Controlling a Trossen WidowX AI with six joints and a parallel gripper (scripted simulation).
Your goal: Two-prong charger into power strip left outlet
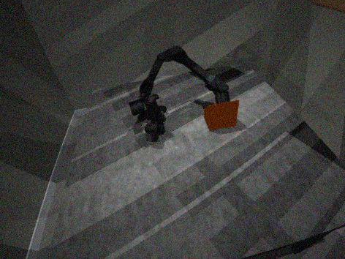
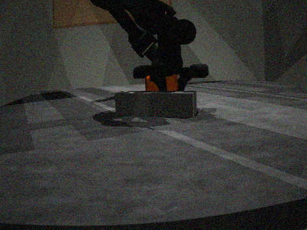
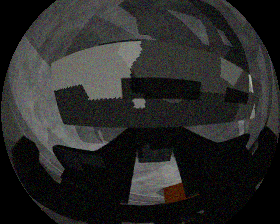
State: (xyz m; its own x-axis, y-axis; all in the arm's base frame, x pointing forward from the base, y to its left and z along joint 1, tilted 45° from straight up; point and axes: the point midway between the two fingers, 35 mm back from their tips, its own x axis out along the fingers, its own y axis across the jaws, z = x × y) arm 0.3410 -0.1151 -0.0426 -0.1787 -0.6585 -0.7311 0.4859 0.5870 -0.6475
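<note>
The dark block lies 1 cm ahead of my gripper tip, 1 cm to the right of it and 1 cm above it.
</note>
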